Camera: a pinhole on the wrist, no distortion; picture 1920 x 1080 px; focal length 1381.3 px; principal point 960.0 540.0 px. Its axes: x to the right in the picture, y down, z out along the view. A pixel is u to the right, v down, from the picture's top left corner.
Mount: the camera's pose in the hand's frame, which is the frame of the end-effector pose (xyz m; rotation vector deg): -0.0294 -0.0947 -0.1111 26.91 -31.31 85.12
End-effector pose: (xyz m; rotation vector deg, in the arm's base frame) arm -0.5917 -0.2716 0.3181 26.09 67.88 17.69
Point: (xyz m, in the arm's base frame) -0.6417 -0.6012 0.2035
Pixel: 65.4 750.9
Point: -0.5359 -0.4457 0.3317
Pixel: 1546.5 779.5
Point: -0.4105 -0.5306 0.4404
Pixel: 1635.3 988.0
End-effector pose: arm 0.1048 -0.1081 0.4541 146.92 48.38 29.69
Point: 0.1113 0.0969 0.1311
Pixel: 1113.6 145.1
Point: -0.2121 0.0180 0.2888
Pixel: outside the picture
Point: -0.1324 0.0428 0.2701
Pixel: 379.5 1022.9
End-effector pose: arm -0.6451 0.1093 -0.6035 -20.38 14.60 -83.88
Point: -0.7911 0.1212 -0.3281
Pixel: 1262.6 399.2
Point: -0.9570 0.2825 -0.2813
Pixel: 770.9 966.5
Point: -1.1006 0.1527 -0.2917
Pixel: 308.7 591.0
